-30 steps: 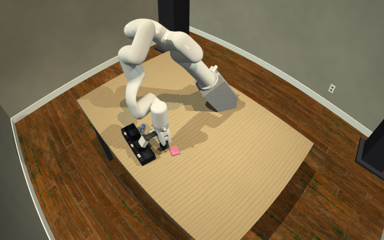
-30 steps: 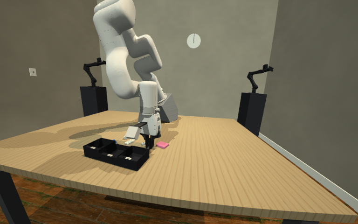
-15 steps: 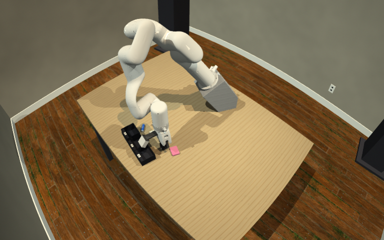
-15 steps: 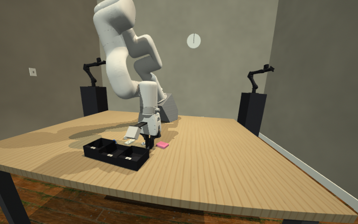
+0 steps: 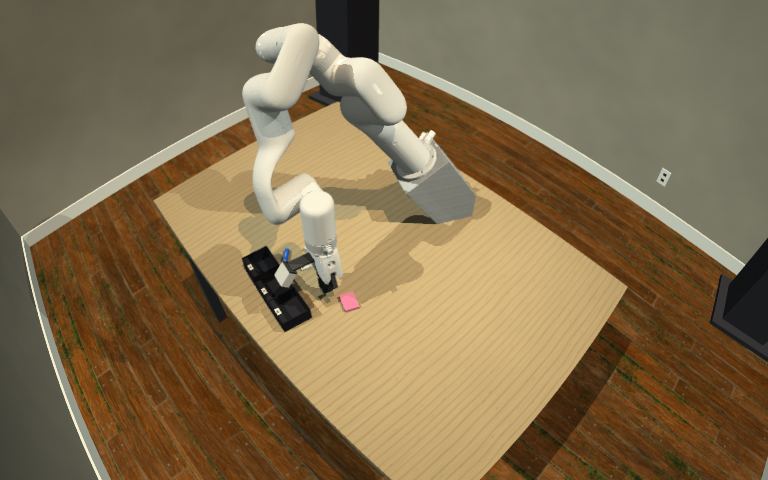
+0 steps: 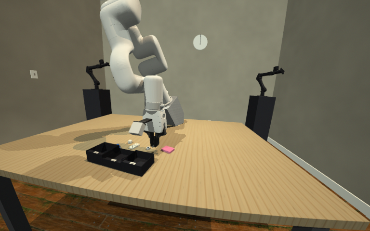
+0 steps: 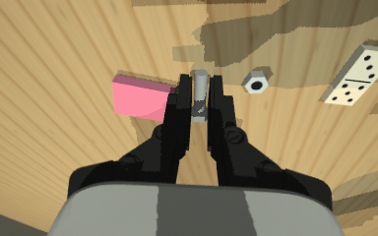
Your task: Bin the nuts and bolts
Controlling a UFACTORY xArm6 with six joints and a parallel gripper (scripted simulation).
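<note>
My hand is 5 cm above the grey hex nut, 4 cm to the left of it and 2 cm past it. The rest, counted from my hand: white domino: 11 cm to the right, 5 cm below, 4 cm behind; then white bolt: 2 cm below, 1 cm behind; then pink pad: 6 cm to the left, 5 cm below, 2 cm behind.
</note>
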